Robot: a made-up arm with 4 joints.
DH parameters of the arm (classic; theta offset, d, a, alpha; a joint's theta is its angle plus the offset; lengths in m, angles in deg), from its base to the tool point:
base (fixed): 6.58 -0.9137 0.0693 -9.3
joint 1: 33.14 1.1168 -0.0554 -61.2
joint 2: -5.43 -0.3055 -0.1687 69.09
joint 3: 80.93 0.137 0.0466 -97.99
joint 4: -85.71 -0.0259 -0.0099 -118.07
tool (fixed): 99.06 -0.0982 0 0
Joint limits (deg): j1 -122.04..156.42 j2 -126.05..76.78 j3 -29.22..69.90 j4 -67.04..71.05
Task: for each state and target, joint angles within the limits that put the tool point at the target. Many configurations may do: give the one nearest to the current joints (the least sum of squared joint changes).
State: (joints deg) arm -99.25 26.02 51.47 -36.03
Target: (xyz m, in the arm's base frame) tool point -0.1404 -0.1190 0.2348
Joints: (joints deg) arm -50.82 42.92 66.03 -32.74
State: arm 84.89 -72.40 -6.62 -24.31
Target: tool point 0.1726 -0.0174 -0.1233
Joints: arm 43.86 -101.60 -7.98 9.99
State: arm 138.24 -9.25 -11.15 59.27
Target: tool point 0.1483 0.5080 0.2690
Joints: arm 142.88 36.40 -28.99 71.05
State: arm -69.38 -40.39 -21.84 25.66
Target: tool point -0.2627 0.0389 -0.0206
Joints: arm -48.53 -60.17 -29.22 32.05
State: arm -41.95 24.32 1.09 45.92
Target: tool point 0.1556 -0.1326 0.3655
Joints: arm -2.68 37.46 22.75 58.52
